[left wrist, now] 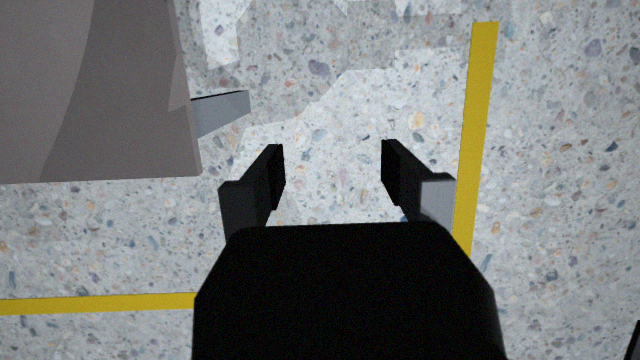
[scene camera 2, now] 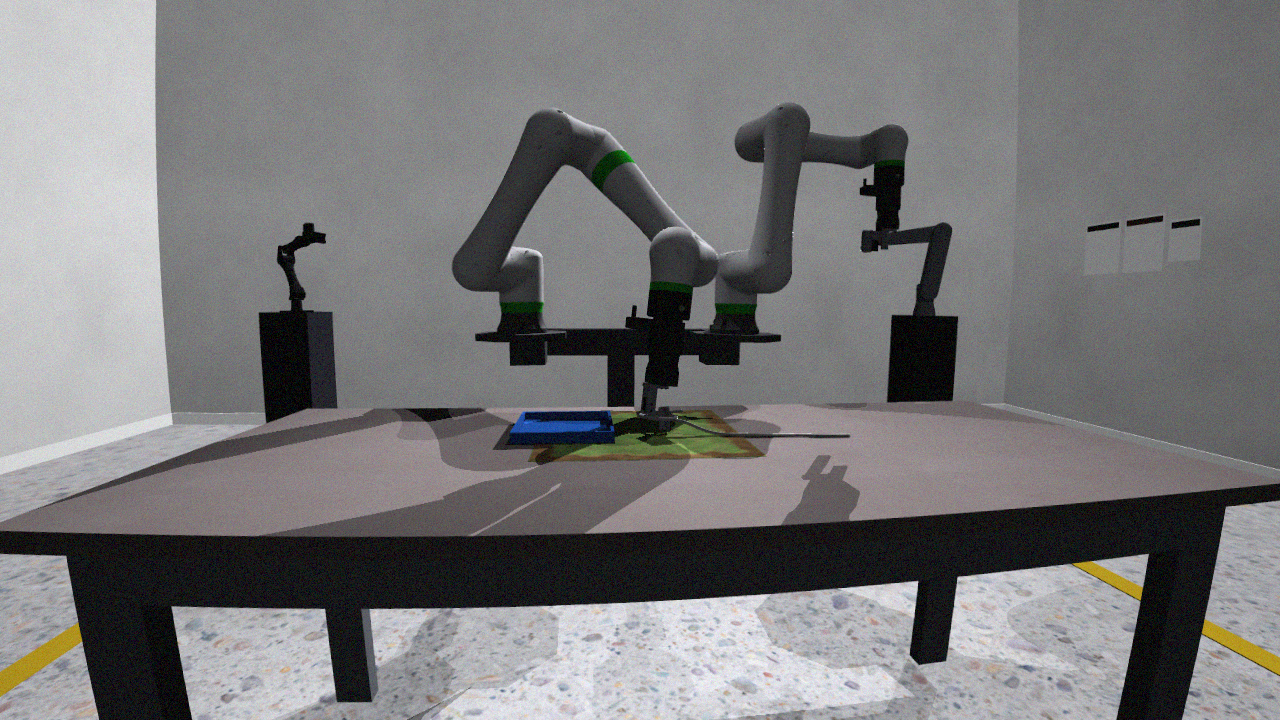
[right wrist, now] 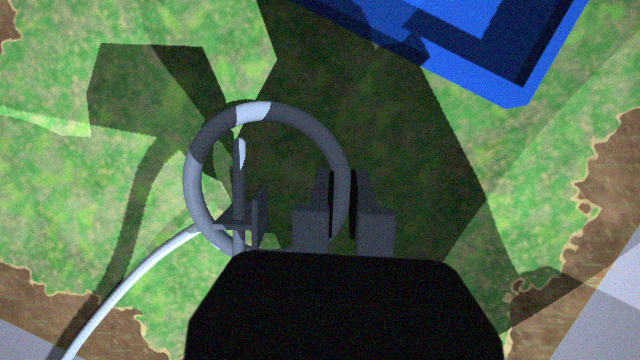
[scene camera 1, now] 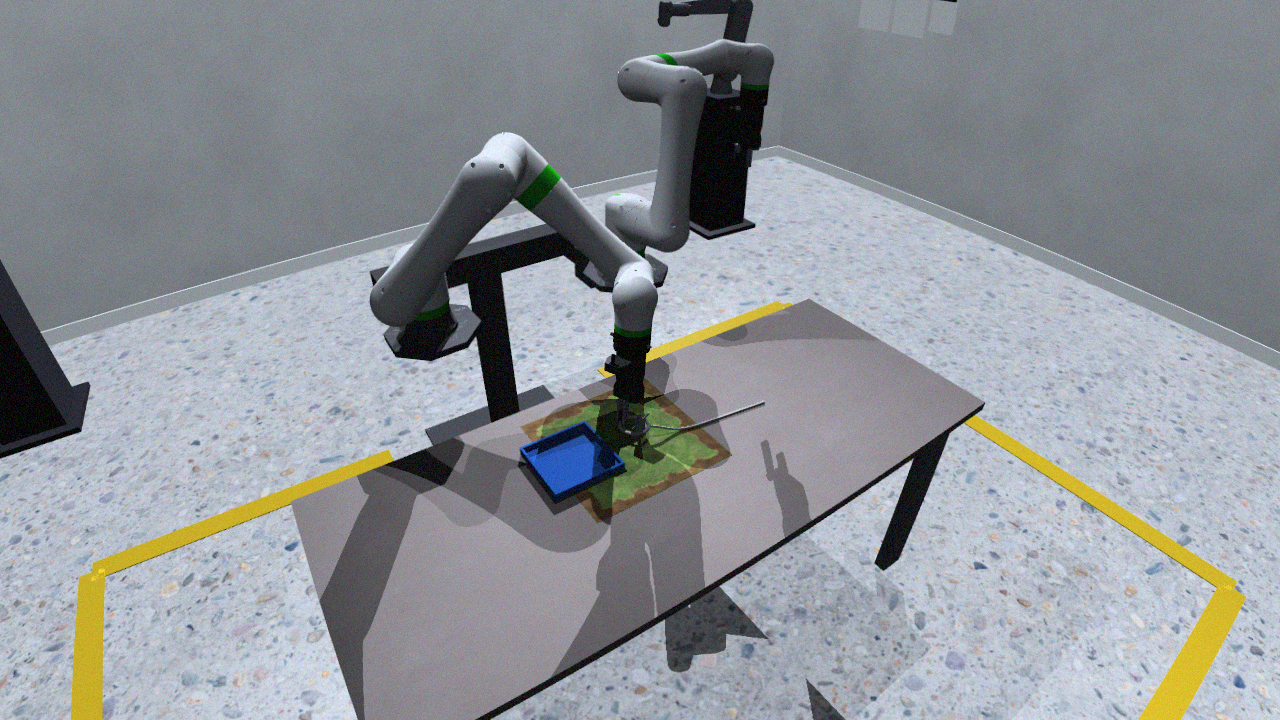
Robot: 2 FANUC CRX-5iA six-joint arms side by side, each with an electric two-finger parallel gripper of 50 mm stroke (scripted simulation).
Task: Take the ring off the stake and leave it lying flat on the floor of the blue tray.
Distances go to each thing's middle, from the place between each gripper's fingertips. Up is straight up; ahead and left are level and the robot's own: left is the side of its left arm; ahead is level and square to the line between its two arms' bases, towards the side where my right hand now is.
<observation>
The blue tray (scene camera 1: 565,459) is 17 cm to the right of my right hand (scene camera 2: 647,414), 4 cm ahead of it and 3 cm below it. From my right hand the other things lie so: stake (right wrist: 240,215): 4 cm ahead, 3 cm to the left, 2 cm below.
Now: the stake 53 cm ahead of my left hand (scene camera 2: 879,250), 76 cm to the right of it and 44 cm below it. The rest, counted from my left hand: blue tray 53 cm ahead, 97 cm to the right, 45 cm below.
</observation>
